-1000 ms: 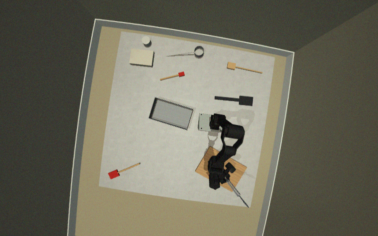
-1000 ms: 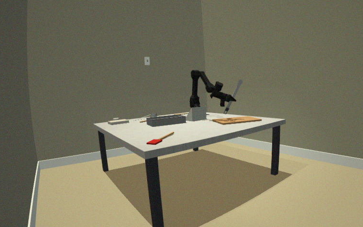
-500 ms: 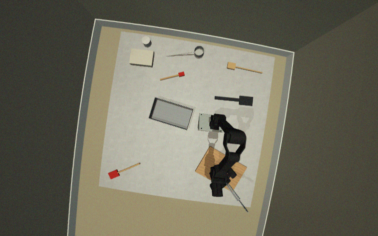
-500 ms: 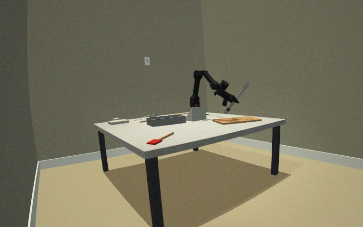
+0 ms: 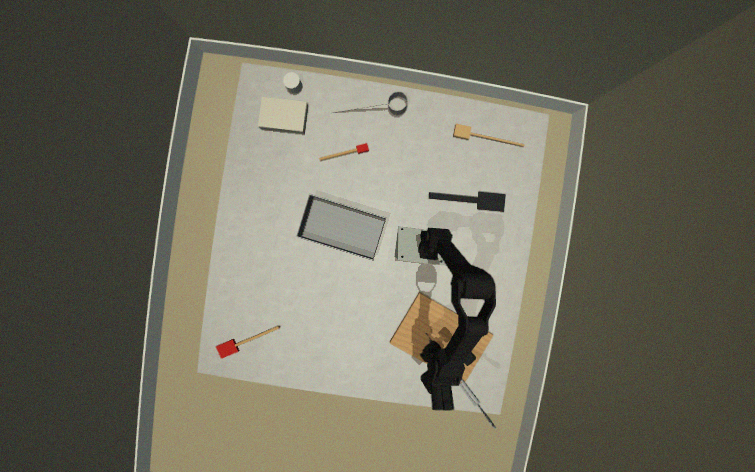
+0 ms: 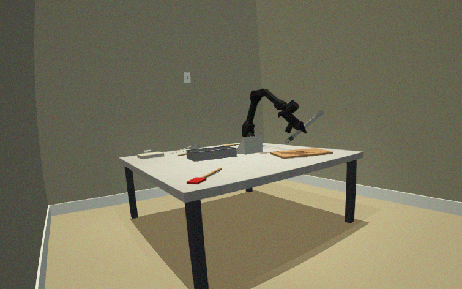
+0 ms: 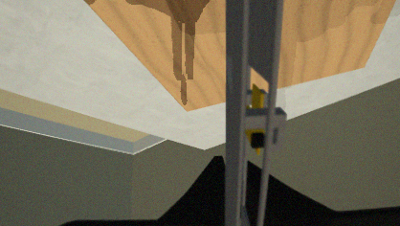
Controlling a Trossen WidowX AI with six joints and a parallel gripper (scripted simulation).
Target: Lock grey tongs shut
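My gripper tip is now 13 cm above the wooden board, 4 cm to the left of it and 1 cm short of it. Also, from my gripper tip: black spatula (63 cm to the right, 14 cm below, 4 cm behind); roasting tin (47 cm ahead, 44 cm to the right, 11 cm below); red spatula (81 cm ahead, 13 cm below, 8 cm to the left).
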